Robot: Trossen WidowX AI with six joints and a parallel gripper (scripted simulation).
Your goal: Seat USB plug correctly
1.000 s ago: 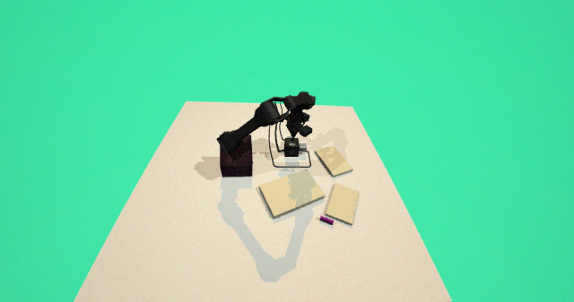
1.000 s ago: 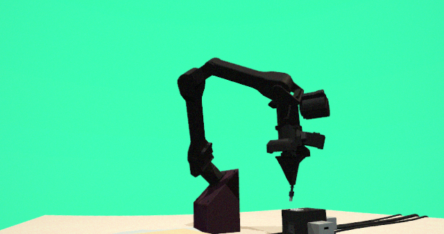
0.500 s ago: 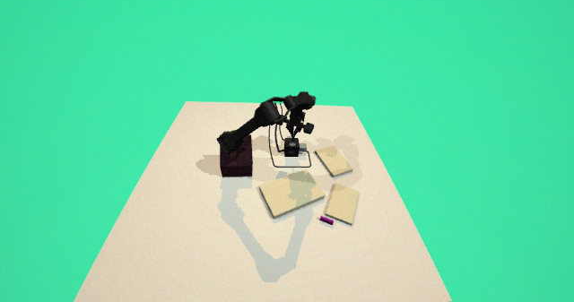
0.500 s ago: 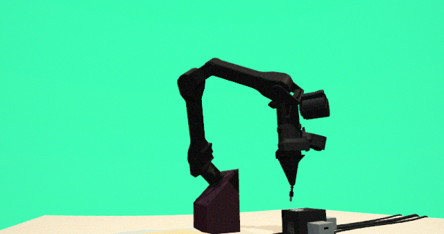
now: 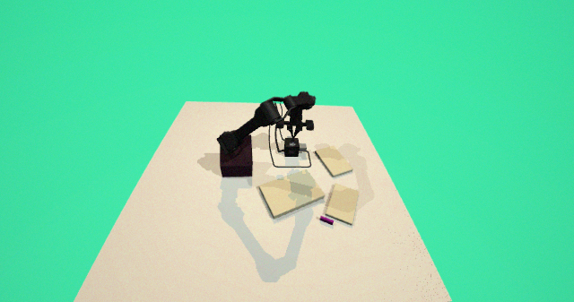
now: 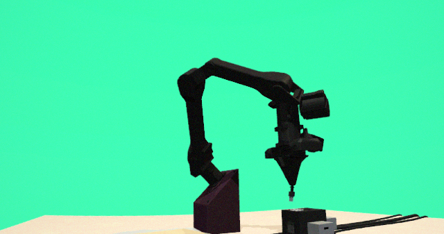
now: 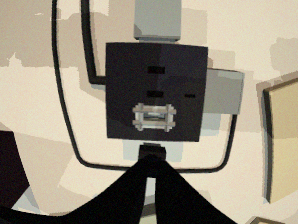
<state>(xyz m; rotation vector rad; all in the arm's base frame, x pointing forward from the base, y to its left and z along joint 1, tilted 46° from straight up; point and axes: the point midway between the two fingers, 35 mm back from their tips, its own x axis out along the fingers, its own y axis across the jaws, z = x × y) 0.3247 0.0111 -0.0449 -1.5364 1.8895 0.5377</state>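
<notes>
The usb plug is 2 cm below my gripper tip. The rest, counted from my gripper tip: metal-rimmed socket 1 cm to the left, 7 cm below; small purple piece 6 cm ahead, 42 cm to the right, 12 cm below.
</notes>
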